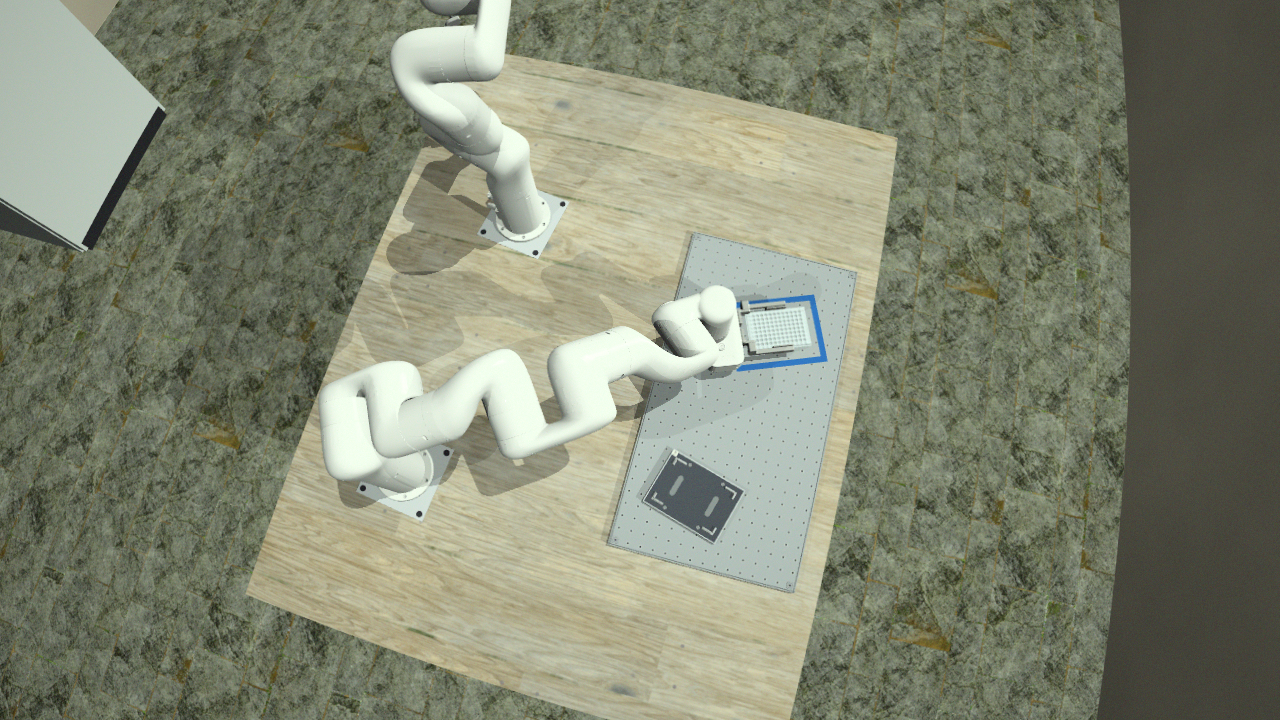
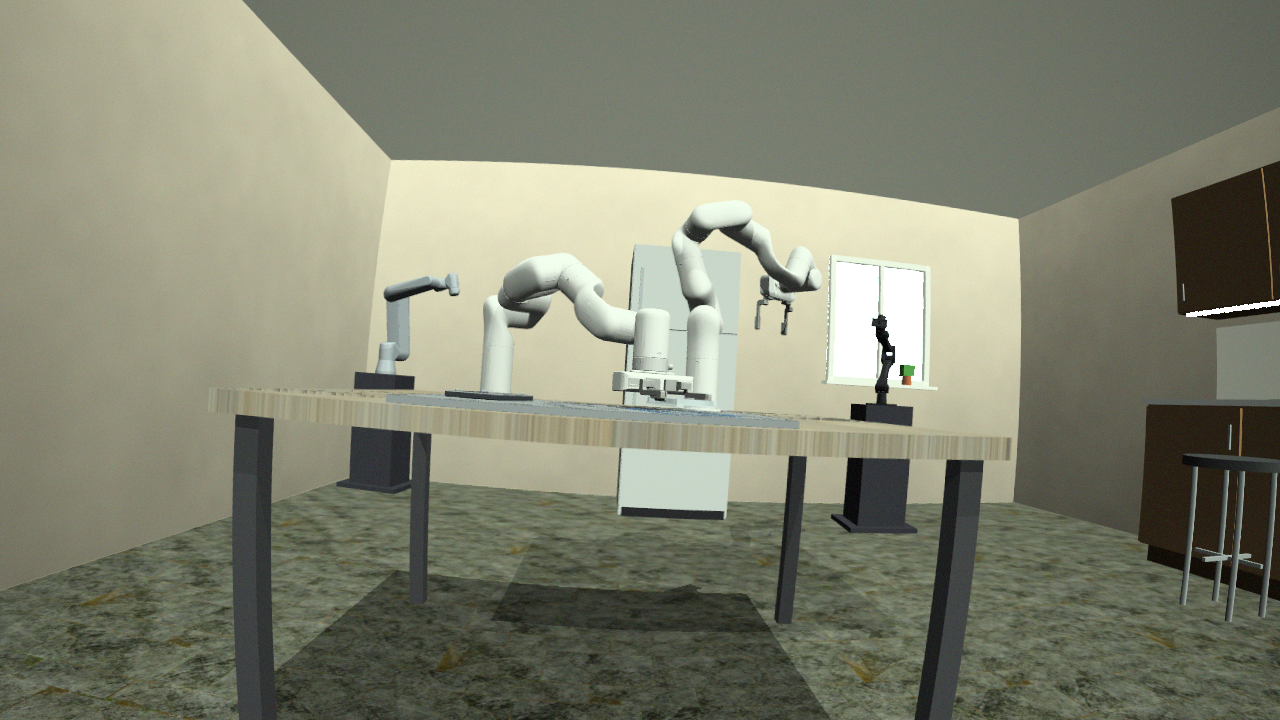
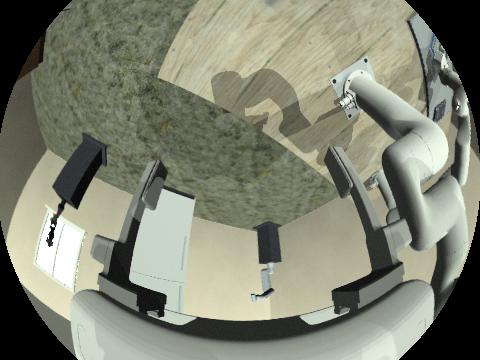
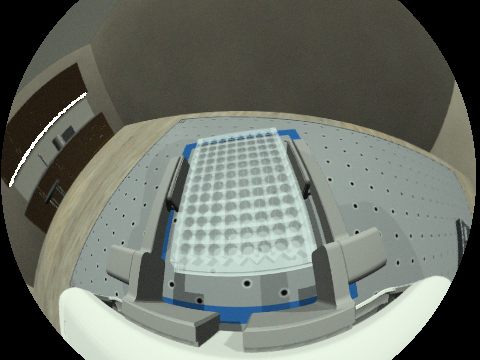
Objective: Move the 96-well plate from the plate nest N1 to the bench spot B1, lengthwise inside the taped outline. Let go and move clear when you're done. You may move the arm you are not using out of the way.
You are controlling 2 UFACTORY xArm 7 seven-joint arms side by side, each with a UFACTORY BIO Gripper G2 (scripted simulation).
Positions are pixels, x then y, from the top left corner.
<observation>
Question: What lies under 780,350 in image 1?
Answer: My right gripper.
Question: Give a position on a dark plate nest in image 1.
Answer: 688,505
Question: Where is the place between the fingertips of my left gripper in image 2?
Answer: At 770,332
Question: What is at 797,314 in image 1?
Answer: A clear 96-well plate.
</observation>
